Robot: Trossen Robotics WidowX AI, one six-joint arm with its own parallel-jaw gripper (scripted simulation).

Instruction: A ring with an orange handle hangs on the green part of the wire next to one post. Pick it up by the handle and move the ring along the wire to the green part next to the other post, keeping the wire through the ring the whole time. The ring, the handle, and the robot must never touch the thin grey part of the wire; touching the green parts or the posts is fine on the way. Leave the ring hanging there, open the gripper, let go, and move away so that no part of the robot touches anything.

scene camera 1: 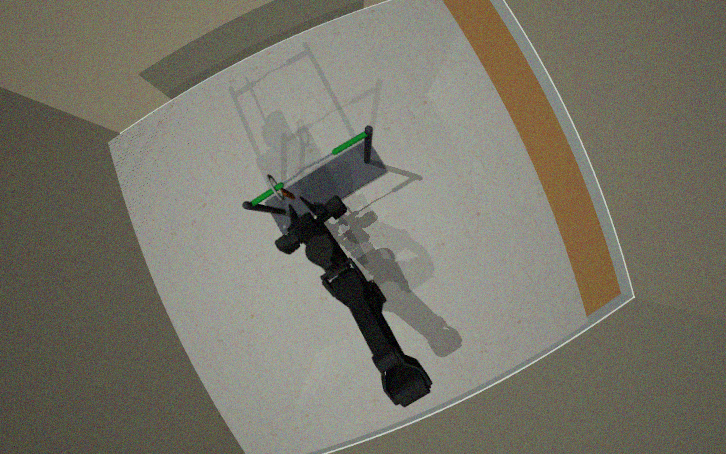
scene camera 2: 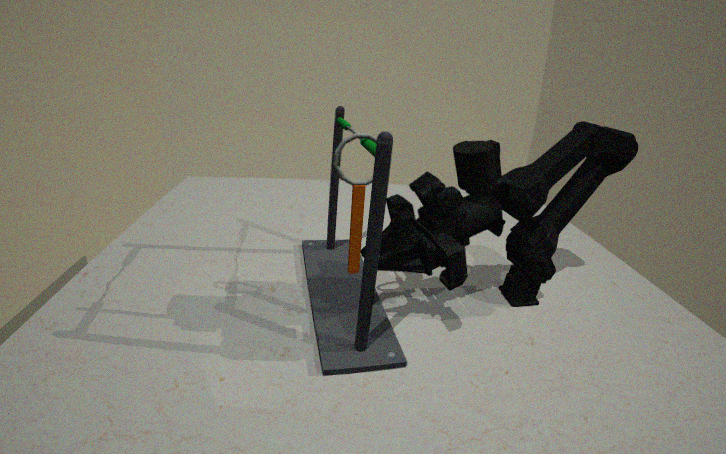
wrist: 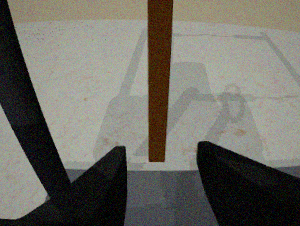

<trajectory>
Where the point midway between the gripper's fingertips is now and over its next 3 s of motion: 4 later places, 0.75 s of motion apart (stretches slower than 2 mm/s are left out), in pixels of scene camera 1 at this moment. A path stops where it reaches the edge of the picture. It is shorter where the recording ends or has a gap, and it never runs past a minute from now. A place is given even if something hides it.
My gripper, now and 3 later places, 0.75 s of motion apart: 295,200; 301,210; 303,213; 313,227
</trajectory>
